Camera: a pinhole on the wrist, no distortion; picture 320 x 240 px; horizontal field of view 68.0 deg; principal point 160.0 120.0 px. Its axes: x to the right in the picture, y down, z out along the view. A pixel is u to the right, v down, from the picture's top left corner.
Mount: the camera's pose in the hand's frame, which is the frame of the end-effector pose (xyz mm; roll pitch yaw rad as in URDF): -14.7 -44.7 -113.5 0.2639 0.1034 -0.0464
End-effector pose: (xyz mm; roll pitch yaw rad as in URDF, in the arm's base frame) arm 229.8 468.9 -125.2 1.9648 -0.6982 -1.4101
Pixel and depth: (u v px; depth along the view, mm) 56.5 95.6 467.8
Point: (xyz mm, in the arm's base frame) 5.0 362.4 -487.7
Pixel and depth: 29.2 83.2 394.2
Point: 62.3 410.4 -474.1
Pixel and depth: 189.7 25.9 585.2
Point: 111.5 26.0 -479.5
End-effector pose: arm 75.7 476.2 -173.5 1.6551 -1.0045 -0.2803
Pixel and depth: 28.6 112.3 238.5
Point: 75.4 354.0 -343.7
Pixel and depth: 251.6 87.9 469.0
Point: 315.5 115.3 -144.4
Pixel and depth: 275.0 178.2 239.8
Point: 163.1 331.6 -103.1
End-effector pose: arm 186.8 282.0 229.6 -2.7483 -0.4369 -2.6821
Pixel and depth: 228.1 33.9 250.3
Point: 223.0 50.9 250.0
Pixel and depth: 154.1 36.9 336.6
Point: 293.2 3.0 163.9
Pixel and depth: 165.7 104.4 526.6
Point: 205.4 -97.0 3.4
